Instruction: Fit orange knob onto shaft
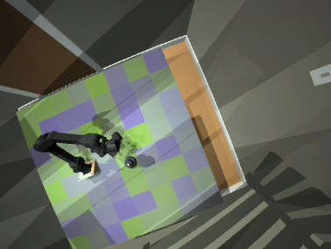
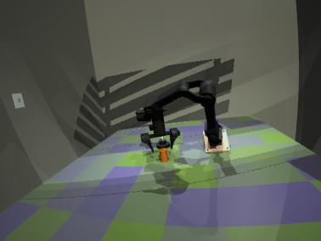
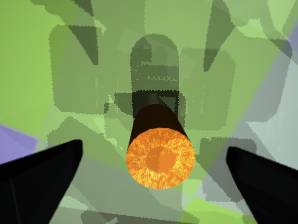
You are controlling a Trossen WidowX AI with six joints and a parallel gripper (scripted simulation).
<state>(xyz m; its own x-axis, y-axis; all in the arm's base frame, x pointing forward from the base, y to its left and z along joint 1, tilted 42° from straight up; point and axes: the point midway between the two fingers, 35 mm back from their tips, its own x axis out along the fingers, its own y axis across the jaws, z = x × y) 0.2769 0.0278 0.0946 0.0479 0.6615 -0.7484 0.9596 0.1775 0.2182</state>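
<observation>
Right now the orange knob is 10 mm below my gripper tip. From my gripper tip the other things lie so: round dark pedestal 20 mm ahead, 180 mm to the right, 20 mm below.
</observation>
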